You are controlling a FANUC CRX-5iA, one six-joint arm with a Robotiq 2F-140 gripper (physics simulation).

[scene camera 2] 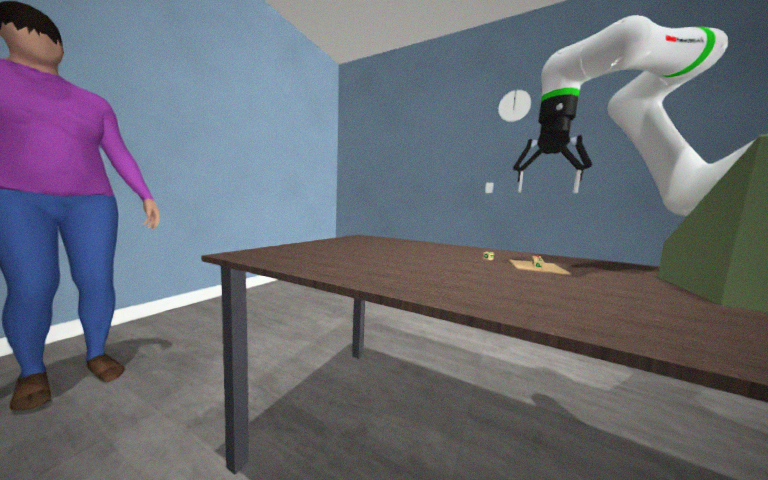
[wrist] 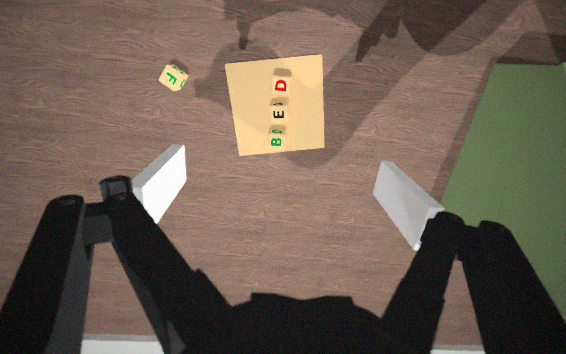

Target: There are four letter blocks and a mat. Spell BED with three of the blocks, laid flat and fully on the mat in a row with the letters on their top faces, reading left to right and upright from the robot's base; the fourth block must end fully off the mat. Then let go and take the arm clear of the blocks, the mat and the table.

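The B block (wrist: pixel 276 141), E block (wrist: pixel 279 114) and D block (wrist: pixel 281 85) lie flat in a close row on the tan mat (wrist: pixel 307 117) (scene camera 2: pixel 556 270), letters up. In the wrist view B is lowest, just inside the mat's lower edge, and D highest; their letter tops point left, away from the green pedestal. In the scene view these blocks overlap and cannot be told apart. The fourth block (scene camera 2: pixel 488 255) (wrist: pixel 173 77), with a green F on top, lies on the table off the mat. My gripper (scene camera 2: pixel 548 191) (wrist: pixel 283 170) is wide open and empty, high above the table.
The green pedestal (scene camera 2: pixel 705 249) (wrist: pixel 510 150) stands at the right, beside the brown table (scene camera 2: pixel 396 266) (wrist: pixel 280 220). The white arm (scene camera 2: pixel 600 53) reaches from it over the table. A person (scene camera 2: pixel 56 135) in a purple top stands at the left, beyond the table's end. Arm shadows cross the mat and table.
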